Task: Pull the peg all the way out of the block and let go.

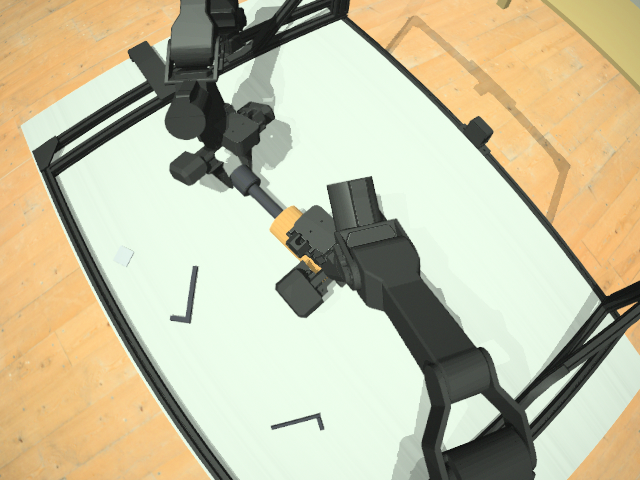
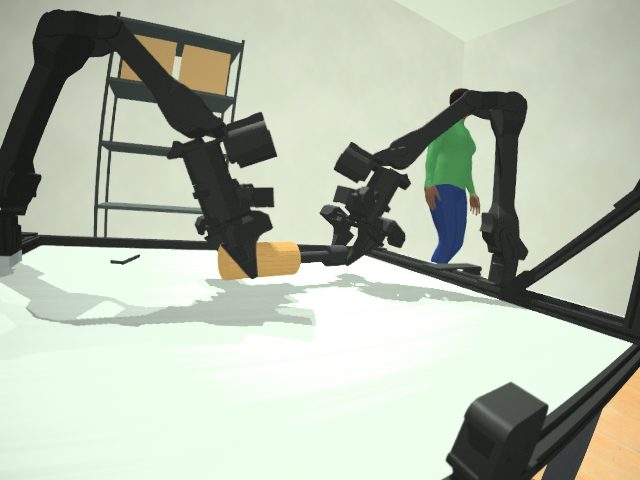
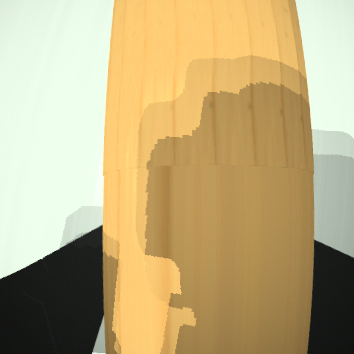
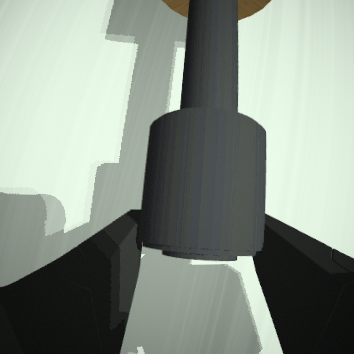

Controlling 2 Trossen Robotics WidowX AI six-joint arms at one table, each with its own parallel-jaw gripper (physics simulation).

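Frame: origin at the left arm's base, x ahead, y up, z right, level; metres.
Seen in the pictures: left gripper, between the fingertips: [image 2: 247,274] [image 3: 197,237]; right gripper, between the fingertips: [image 1: 240,180] [image 2: 338,262] [image 4: 196,222]; right arm's base, origin of its link: [image 1: 225,44] [image 2: 500,284].
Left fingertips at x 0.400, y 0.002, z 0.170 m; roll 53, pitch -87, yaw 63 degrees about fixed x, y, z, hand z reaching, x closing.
A point is followed by its place in that frame.
The wooden cylindrical block [image 1: 285,222] {x 0.463, y 0.053, z 0.156 m} [image 2: 279,258] {x 0.442, y 0.032, z 0.193 m} [image 3: 210,125] {x 0.424, y 0.052, z 0.162 m} lies on its side between the grippers. My left gripper [image 1: 305,254] {x 0.400, y 0.002, z 0.170 m} [image 2: 247,260] {x 0.400, y 0.002, z 0.170 m} [image 3: 197,237] {x 0.400, y 0.002, z 0.170 m} is shut on it, one finger on each side. The dark peg [image 1: 266,200] {x 0.517, y 0.038, z 0.162 m} [image 2: 313,256] {x 0.518, y 0.031, z 0.172 m} [image 4: 212,60] {x 0.531, y 0.038, z 0.163 m} has a thick head and a thinner shaft. A long stretch of shaft shows and runs up to the block's end face; its far tip is hidden. My right gripper [image 1: 238,175] {x 0.583, y 0.017, z 0.158 m} [image 2: 343,254] {x 0.583, y 0.017, z 0.158 m} [image 4: 196,222] {x 0.583, y 0.017, z 0.158 m} is shut on the peg's head, in line with the block.
Dark L-shaped pieces [image 1: 192,294] {x 0.488, y -0.011, z -0.021 m} [image 1: 297,421] {x 0.227, y -0.013, z -0.027 m} and a small pale square [image 1: 123,256] {x 0.623, y -0.016, z -0.080 m} lie on the white table [image 1: 232,351] {x 0.377, y -0.019, z -0.029 m} [image 2: 258,403] {x 0.303, y -0.019, z 0.452 m}. Black rails edge the table. A black box-shaped device [image 1: 478,131] {x 0.384, y 0.026, z 0.568 m} [image 2: 498,428] {x 0.363, y 0.031, z 0.585 m} is at the edge. A shelf unit and a person stand behind.
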